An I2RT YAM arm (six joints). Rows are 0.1 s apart.
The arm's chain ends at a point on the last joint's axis. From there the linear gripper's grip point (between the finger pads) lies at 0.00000 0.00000 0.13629 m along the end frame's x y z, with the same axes.
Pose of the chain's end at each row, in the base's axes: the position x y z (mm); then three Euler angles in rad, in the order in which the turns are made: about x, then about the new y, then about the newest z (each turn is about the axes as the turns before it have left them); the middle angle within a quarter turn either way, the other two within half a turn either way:
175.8, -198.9, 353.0, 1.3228, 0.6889, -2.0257
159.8, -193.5, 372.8, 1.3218, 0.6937, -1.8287
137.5, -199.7, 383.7, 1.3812, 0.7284, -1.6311
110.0, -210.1, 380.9, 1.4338, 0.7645, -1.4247
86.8, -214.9, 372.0, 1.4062, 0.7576, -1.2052
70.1, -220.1, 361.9, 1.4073, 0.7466, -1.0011
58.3, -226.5, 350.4, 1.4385, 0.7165, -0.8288
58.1, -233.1, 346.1, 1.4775, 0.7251, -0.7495
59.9, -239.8, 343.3, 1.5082, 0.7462, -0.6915
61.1, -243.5, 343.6, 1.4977, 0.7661, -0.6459
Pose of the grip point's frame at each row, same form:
262.4, -300.9, 378.8, 1.3228, 0.6889, -2.0257
246.9, -295.1, 398.6, 1.3218, 0.6937, -1.8287
228.2, -299.6, 402.9, 1.3812, 0.7284, -1.6311
204.3, -307.5, 394.3, 1.4338, 0.7645, -1.4247
180.5, -312.6, 388.2, 1.4062, 0.7576, -1.2052
162.7, -318.8, 378.2, 1.4073, 0.7466, -1.0011
147.8, -328.4, 364.0, 1.4385, 0.7165, -0.8288
148.5, -334.7, 355.6, 1.4775, 0.7251, -0.7495
152.4, -339.7, 349.6, 1.5082, 0.7462, -0.6915
155.6, -341.5, 350.8, 1.4977, 0.7661, -0.6459

